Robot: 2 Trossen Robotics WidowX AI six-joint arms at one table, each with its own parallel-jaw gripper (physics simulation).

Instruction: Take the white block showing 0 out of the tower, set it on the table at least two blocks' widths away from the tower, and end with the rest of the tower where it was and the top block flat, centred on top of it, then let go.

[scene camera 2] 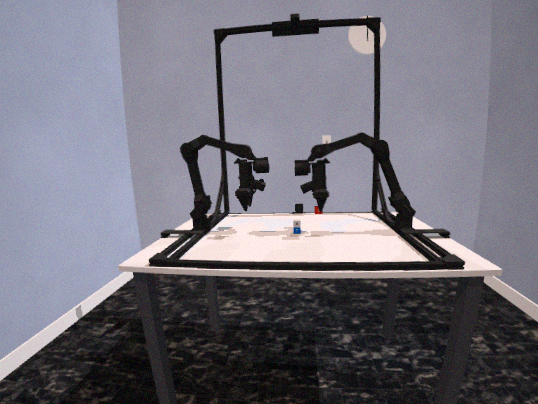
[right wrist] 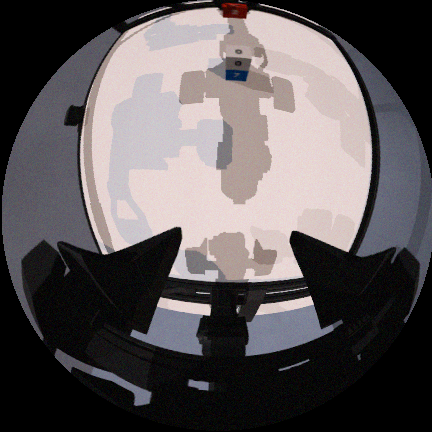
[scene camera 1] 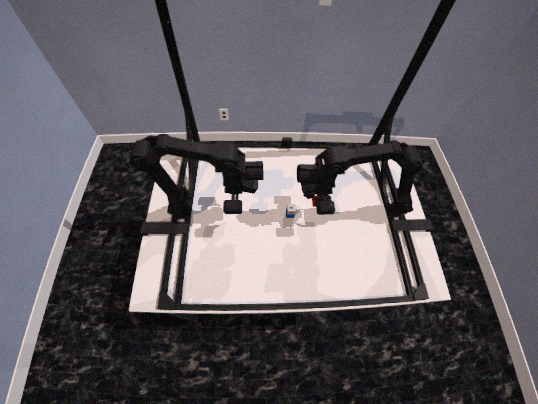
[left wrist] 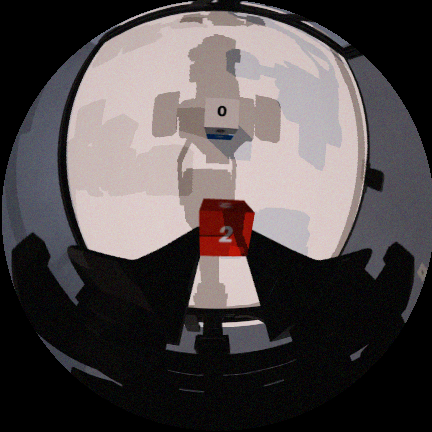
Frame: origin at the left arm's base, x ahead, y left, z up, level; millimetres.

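Where they show: left gripper, fingertip midpoint: (scene camera 2: 320,210) (scene camera 1: 318,201) (left wrist: 222,232); right gripper, fingertip midpoint: (scene camera 2: 247,208) (right wrist: 237,234) (scene camera 1: 235,200); left arm's base, link origin: (scene camera 2: 403,227) (scene camera 1: 395,210) (left wrist: 212,318); right arm's base, link origin: (scene camera 2: 200,228) (right wrist: 223,297) (scene camera 1: 181,212).
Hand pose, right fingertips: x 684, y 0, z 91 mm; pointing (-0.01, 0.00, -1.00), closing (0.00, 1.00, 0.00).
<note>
Each offset is from my right fingertips to the top centre of the thing. "spot": to the spot under its first point. Level surfaces: height alone.
The white block showing 0 @[217 mm back, 2 mm left, 52 mm down] (scene camera 1: 291,207) (scene camera 2: 297,223) (left wrist: 221,112) (right wrist: 238,63) sits on the blue block showing 7 @[217 mm back, 2 mm left, 81 mm down] (scene camera 1: 290,215) (scene camera 2: 297,231) (left wrist: 220,136) (right wrist: 236,75), which stands on the table. My left gripper (scene camera 2: 320,209) (left wrist: 222,232) is shut on the red block showing 2 @[311 mm back, 2 mm right, 6 mm up] (scene camera 1: 315,201) (scene camera 2: 317,210) (left wrist: 226,245) (right wrist: 234,10). It holds this block above the table, apart from the tower and to its right in both scene views. My right gripper (scene camera 1: 233,204) (scene camera 2: 245,207) (right wrist: 237,234) is open and empty, raised above the table to the left of the tower in both scene views.
Black frame bars @[spot: 211 mm back, 366 mm left, 90 mm down] (scene camera 1: 295,304) (scene camera 2: 300,265) run along the edges of the white table @[110 mm down] (scene camera 1: 350,265) (scene camera 2: 250,252). A small black box @[spot: 222 mm back, 358 mm right, 66 mm down] (scene camera 1: 286,142) (scene camera 2: 299,208) is at the back edge. Both arms reach in from the sides, and their shadows fall around the tower.
</note>
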